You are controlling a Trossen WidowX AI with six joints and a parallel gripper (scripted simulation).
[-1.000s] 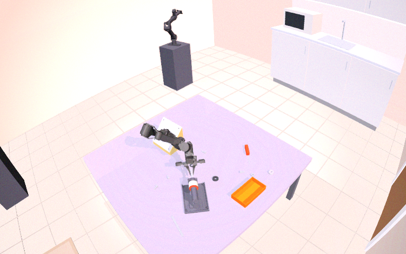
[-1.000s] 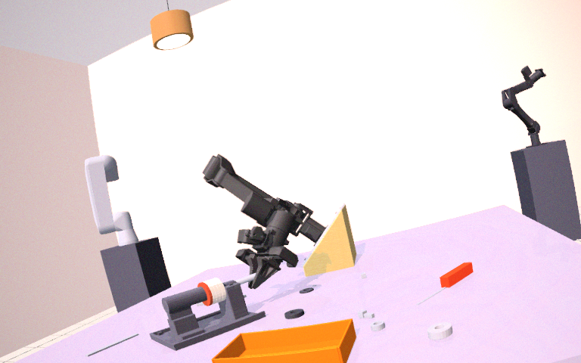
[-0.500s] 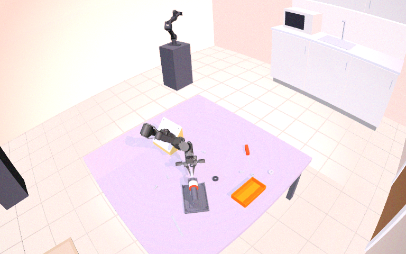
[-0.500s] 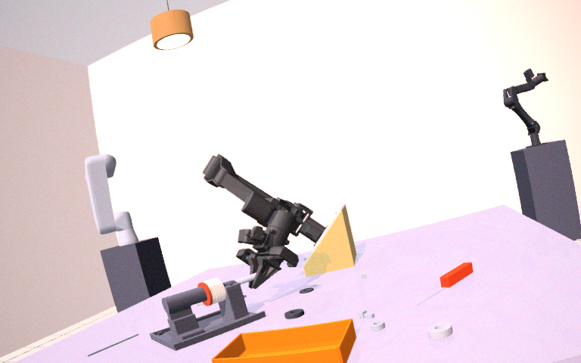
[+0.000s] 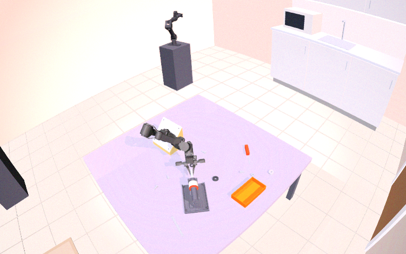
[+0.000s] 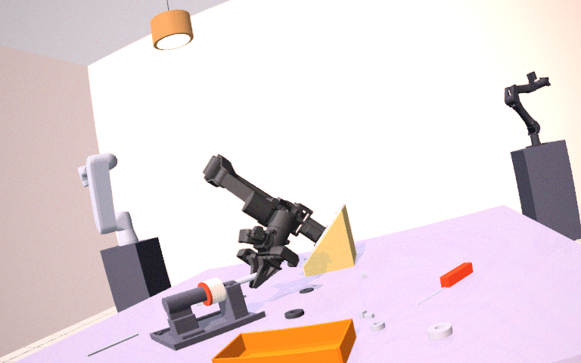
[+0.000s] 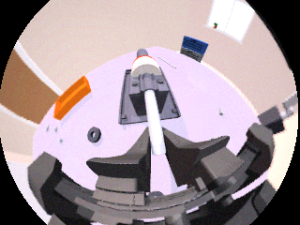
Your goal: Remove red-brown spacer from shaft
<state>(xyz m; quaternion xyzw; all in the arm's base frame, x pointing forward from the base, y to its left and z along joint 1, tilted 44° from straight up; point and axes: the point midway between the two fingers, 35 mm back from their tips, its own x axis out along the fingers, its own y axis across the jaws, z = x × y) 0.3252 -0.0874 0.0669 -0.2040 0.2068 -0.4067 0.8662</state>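
The pale shaft is 4 cm ahead of my gripper tip, 3 cm to the right of it and 2 cm above it. Round my gripper tip: orange tray: 34 cm ahead, 16 cm to the left, 5 cm below; dark fixture: 12 cm ahead, 9 cm to the right, 1 cm below; red-brown spacer: 10 cm ahead, 8 cm to the right, 2 cm above.
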